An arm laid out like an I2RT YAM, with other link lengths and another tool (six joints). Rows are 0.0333 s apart.
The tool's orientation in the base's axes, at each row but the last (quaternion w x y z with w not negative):
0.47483 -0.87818 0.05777 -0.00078
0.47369 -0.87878 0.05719 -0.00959
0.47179 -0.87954 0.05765 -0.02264
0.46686 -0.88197 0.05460 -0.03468
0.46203 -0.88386 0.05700 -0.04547
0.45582 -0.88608 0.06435 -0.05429
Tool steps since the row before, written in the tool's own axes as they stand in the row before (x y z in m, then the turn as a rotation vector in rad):
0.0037 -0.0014 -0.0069 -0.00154 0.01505 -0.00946
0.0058 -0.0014 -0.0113 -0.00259 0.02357 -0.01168
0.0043 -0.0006 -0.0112 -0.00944 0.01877 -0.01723
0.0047 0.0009 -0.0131 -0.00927 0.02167 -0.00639
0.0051 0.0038 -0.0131 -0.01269 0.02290 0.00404
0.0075 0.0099 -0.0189 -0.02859 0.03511 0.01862
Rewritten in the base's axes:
0.0034 -0.0054 0.0048 -0.00358 -0.01589 -0.00728
0.0051 -0.0093 0.0072 -0.00556 -0.02227 -0.01312
0.0033 -0.0095 0.0066 -0.01249 -0.02338 -0.00595
0.0031 -0.0118 0.0067 -0.01129 -0.01614 -0.01443
0.0031 -0.0135 0.0045 -0.01336 -0.00788 -0.02147
0.0038 -0.0221 0.0032 -0.02757 -0.00064 -0.04045

